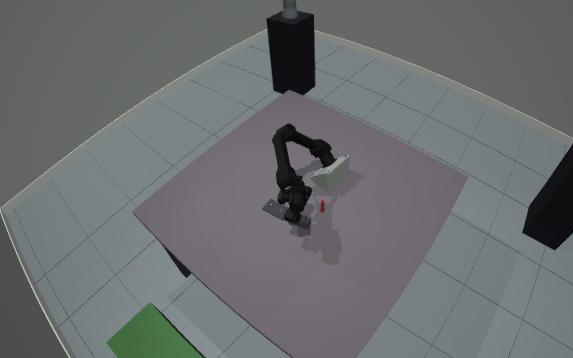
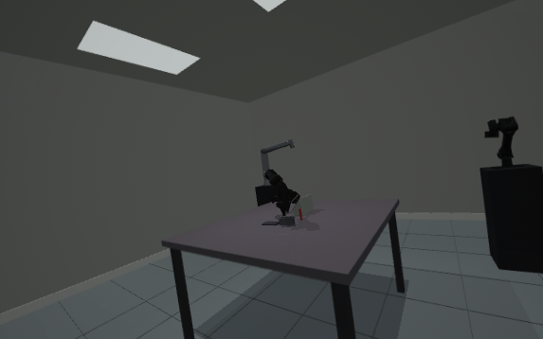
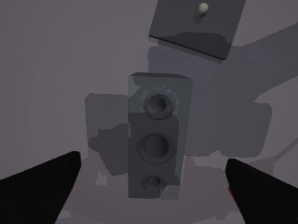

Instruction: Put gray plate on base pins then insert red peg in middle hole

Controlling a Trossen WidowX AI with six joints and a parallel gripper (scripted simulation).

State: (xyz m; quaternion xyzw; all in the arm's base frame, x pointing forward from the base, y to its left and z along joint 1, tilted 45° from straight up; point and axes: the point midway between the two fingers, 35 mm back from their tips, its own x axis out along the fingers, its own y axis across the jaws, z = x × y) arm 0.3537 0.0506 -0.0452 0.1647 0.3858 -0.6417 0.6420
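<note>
Right now the gray plate is 30 mm below my gripper tip. Round my gripper tip: red peg: 120 mm behind, 40 mm to the left, 30 mm below; gray base block: 140 mm to the right, 60 mm below.
</note>
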